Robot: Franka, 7 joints.
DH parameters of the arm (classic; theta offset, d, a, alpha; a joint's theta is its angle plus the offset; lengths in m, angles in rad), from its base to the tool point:
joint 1: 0 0.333 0 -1.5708
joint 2: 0 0 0 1.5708
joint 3: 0 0.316 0.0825 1.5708
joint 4: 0 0 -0.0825 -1.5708
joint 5: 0 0.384 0 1.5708
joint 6: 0 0 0.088 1.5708
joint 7: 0 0.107 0 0
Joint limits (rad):
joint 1: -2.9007..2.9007
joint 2: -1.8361..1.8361
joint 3: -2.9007..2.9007
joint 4: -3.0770..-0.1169
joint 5: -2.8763..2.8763
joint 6: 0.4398..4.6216
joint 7: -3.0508..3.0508
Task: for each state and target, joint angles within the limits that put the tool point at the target. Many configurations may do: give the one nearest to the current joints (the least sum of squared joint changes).
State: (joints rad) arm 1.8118 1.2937 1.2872 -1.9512 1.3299 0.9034 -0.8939
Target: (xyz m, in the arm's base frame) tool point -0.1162 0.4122 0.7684
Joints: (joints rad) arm 1.0530 1.3433 2.1377 -1.5529 1.4691 0.7628 -0.8939
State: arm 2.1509 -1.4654 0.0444 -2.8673 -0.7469 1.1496 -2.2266
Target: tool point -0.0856 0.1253 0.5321
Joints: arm 2.3065 -1.3394 0.2639 -2.7928 -0.6695 1.2740 -2.2266
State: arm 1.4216 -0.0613 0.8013 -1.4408 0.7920 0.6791 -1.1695
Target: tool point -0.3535 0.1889 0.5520
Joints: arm 1.5091 -0.1014 0.8911 -1.8609 0.6852 0.5496 -1.1695
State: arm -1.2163 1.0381 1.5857 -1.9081 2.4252 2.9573 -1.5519
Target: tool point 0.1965 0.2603 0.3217
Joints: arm -1.0455 1.1423 1.8678 -2.6853 2.6036 3.1853 -1.5519
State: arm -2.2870 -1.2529 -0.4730 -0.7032 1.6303 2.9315 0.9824
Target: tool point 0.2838 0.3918 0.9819
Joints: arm -2.5411 -1.1677 -0.2117 -0.9354 1.6918 2.9990 0.9824
